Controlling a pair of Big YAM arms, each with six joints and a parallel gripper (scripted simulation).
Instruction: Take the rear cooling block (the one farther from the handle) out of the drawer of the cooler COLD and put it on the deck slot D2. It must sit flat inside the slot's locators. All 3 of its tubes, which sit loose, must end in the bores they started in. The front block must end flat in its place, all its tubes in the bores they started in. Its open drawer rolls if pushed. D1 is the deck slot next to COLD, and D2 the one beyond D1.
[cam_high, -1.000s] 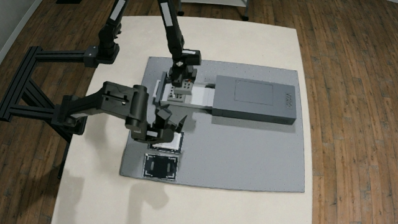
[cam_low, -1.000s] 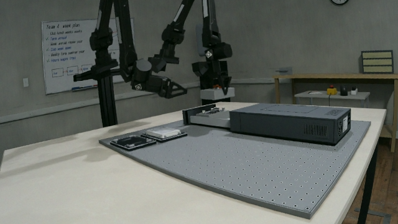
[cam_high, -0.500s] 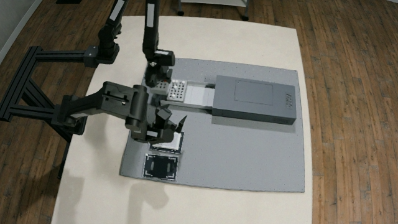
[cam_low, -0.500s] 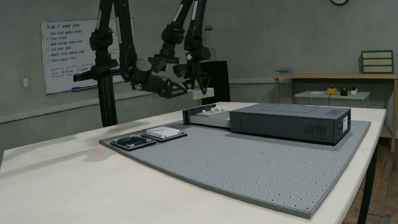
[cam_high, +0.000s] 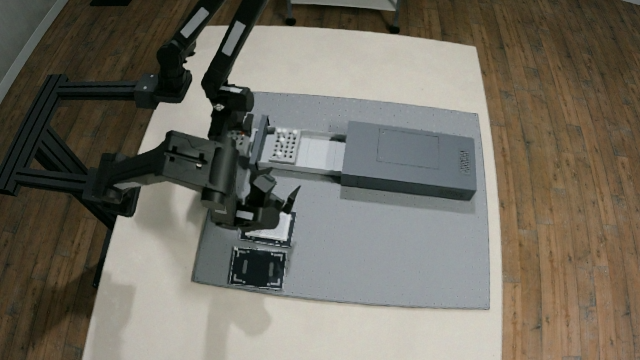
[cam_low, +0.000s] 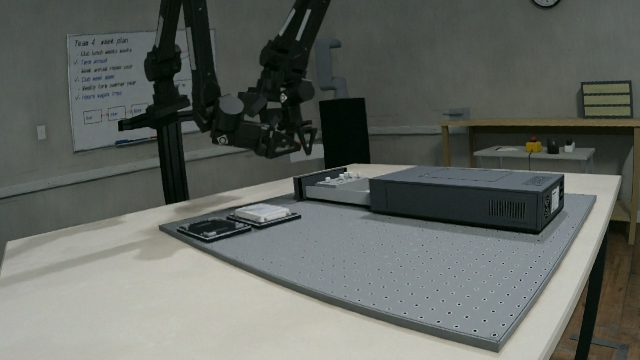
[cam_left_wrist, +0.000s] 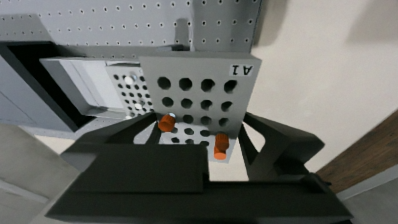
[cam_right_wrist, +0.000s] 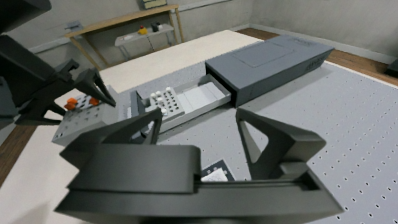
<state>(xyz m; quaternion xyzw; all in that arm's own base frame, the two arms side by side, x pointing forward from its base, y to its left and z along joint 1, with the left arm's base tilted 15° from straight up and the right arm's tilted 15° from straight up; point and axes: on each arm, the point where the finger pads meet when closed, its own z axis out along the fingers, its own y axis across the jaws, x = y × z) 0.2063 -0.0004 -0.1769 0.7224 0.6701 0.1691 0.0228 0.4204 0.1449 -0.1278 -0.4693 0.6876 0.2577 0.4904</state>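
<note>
My right gripper is now 20 cm past the cooling block, 14 cm to the right of it and 4 cm above it. Also, from my right hand: deck slot D1: 4 cm behind, 8 cm to the right, 17 cm below; drawer: 2 cm behind, 19 cm to the left, 14 cm below; white plate: 4 cm behind, 8 cm to the right, 16 cm below.
</note>
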